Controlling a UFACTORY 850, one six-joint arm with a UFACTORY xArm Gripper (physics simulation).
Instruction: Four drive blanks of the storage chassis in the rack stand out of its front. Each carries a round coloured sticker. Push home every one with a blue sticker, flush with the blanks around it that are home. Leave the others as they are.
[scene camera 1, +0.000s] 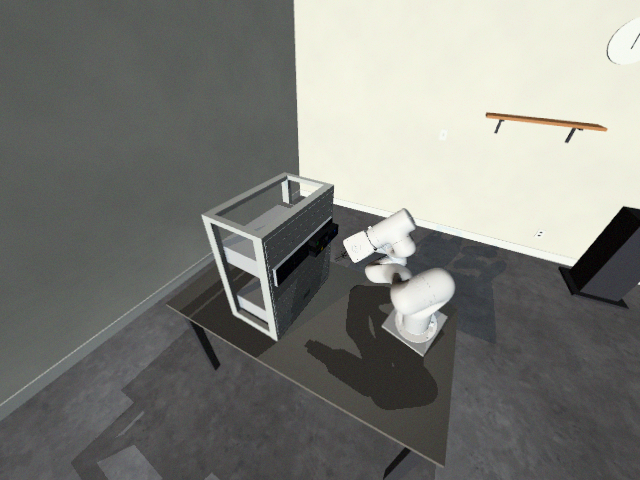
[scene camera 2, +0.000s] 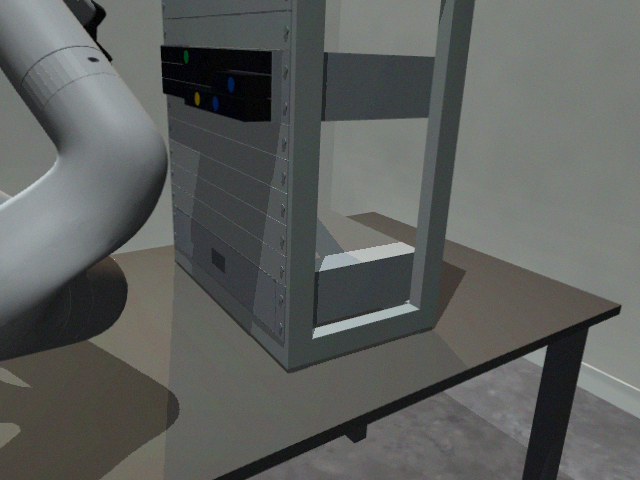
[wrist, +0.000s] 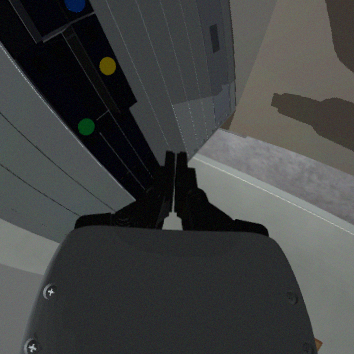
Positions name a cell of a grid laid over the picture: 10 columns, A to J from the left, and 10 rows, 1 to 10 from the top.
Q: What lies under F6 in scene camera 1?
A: The gripper.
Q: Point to a rack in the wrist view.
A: F2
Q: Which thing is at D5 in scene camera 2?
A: A rack.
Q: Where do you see the gripper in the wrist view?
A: At E5
